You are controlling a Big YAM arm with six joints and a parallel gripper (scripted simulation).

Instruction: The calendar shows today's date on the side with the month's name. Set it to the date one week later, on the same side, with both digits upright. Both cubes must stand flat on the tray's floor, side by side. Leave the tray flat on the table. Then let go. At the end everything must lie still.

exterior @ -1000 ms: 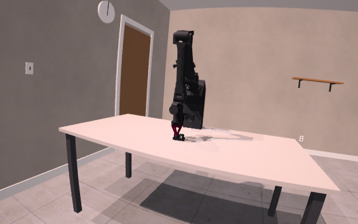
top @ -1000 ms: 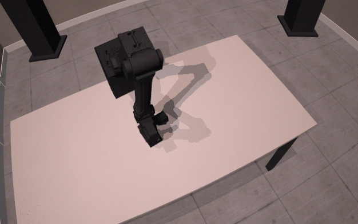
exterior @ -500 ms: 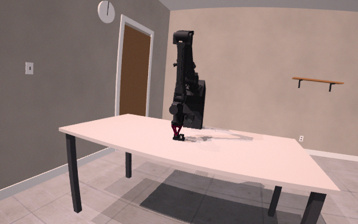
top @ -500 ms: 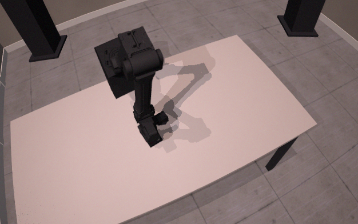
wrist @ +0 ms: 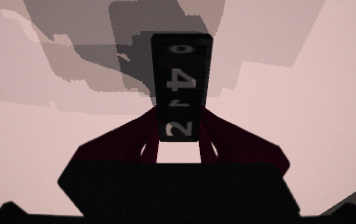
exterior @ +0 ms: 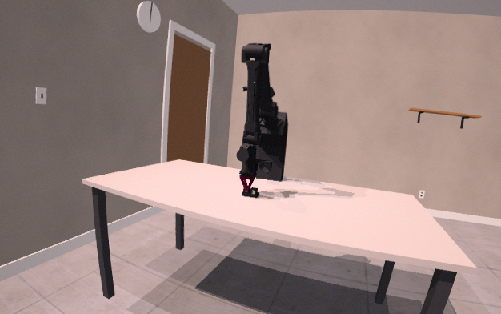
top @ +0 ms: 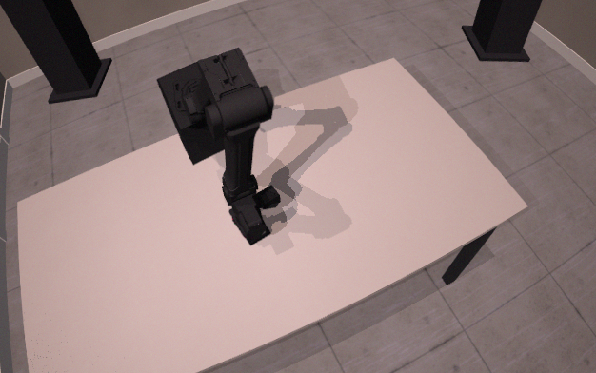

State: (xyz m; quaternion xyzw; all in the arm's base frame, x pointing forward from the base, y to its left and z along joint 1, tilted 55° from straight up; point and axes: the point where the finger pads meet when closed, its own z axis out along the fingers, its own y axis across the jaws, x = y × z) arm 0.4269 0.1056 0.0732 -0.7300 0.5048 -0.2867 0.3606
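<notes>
The black tray lies 3 cm below my hand, 1 cm to the left of it and 1 cm behind it. From my hand the other things lie so: black calendar block: 3 cm to the left, 2 cm behind, 1 cm below.
</notes>
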